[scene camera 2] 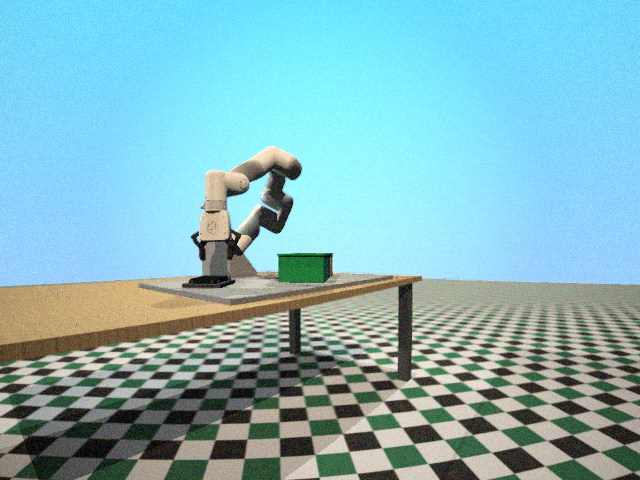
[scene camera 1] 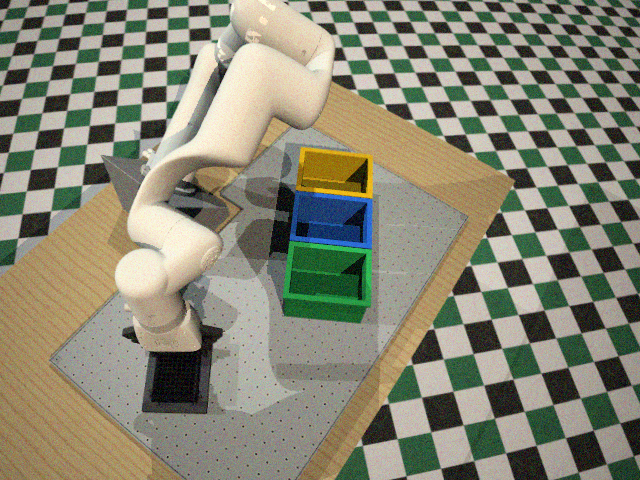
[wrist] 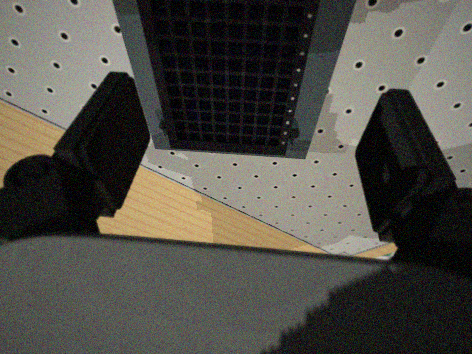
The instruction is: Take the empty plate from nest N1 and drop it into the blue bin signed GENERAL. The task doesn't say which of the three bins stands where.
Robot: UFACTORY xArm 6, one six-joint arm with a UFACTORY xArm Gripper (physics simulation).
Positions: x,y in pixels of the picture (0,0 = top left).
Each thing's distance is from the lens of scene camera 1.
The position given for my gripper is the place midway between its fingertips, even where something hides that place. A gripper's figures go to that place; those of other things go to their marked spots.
my gripper [scene camera 1: 181,349]: 92 cm
black plate [scene camera 1: 176,380]: 96 cm
